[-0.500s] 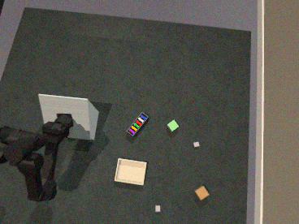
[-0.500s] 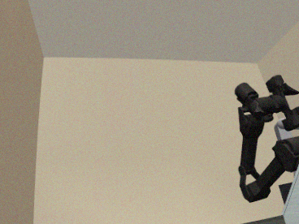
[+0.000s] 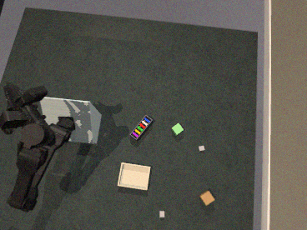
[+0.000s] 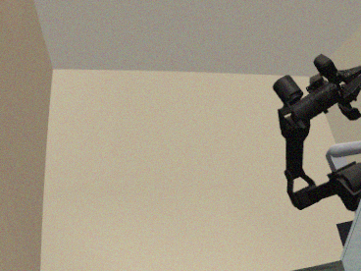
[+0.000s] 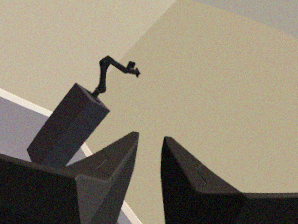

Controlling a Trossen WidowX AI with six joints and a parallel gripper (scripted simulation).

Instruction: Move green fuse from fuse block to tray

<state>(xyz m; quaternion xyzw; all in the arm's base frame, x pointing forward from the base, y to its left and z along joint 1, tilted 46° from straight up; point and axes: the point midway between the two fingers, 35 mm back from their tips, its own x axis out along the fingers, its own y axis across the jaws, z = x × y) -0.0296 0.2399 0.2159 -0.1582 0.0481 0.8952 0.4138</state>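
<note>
The green fuse is 430 mm below my gripper tip, 370 mm ahead of it and 30 mm to the right of it. From my gripper tip the other things lie so: red fuse (430 mm below, 380 mm ahead, 10 mm to the right); then yellow fuse (430 mm below, 360 mm ahead, 40 mm to the right); then beige tray (460 mm below, 360 mm ahead, 240 mm to the right).
</note>
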